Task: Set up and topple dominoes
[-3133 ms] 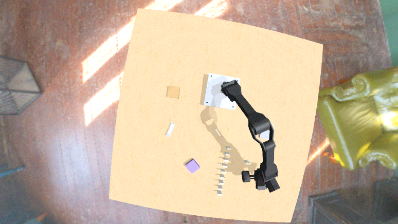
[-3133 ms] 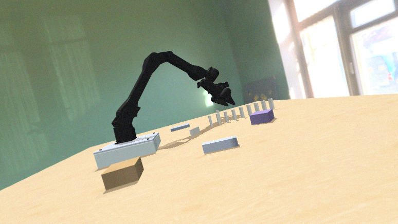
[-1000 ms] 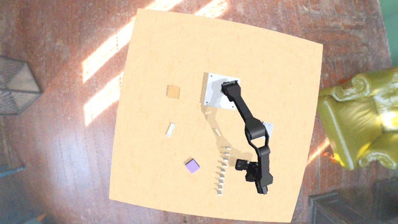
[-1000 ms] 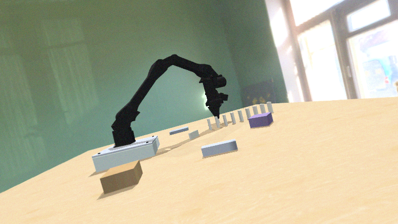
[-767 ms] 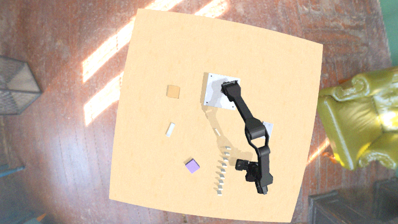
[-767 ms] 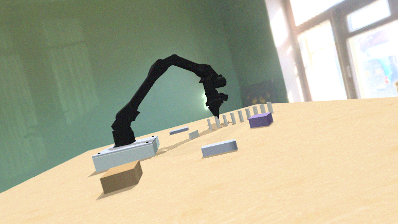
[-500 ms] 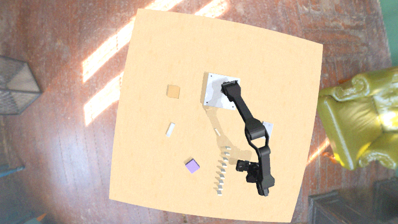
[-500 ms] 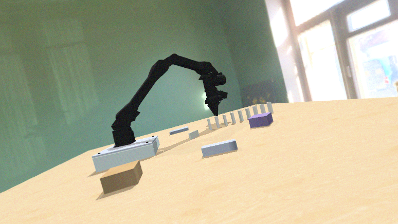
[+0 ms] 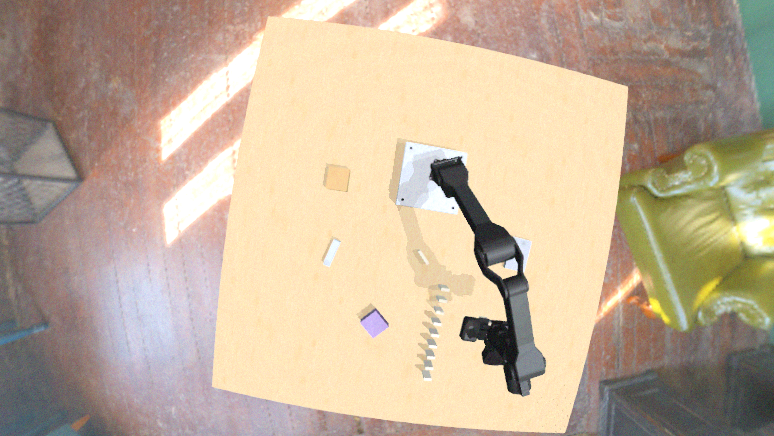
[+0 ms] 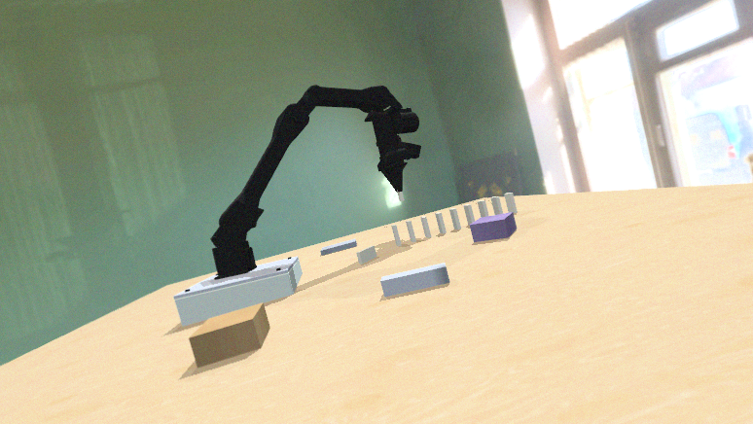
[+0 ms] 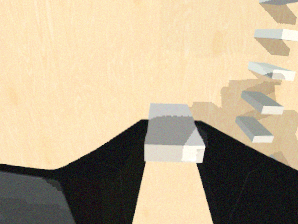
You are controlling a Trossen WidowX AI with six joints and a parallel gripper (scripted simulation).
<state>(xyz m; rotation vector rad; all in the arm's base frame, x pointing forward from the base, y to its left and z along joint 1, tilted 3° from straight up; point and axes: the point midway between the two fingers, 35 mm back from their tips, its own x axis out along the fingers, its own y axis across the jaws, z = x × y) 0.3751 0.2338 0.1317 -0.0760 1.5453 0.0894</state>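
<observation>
Right now the grey bar is 50 mm behind my gripper tip, 490 mm to the right of it and 110 mm below it. From my gripper tip the other things lie so: tan block: 270 mm behind, 530 mm to the right, 100 mm below; purple block: 130 mm ahead, 300 mm to the right, 100 mm below; flat grey plate: 210 mm behind, 90 mm to the left, 110 mm below.
</observation>
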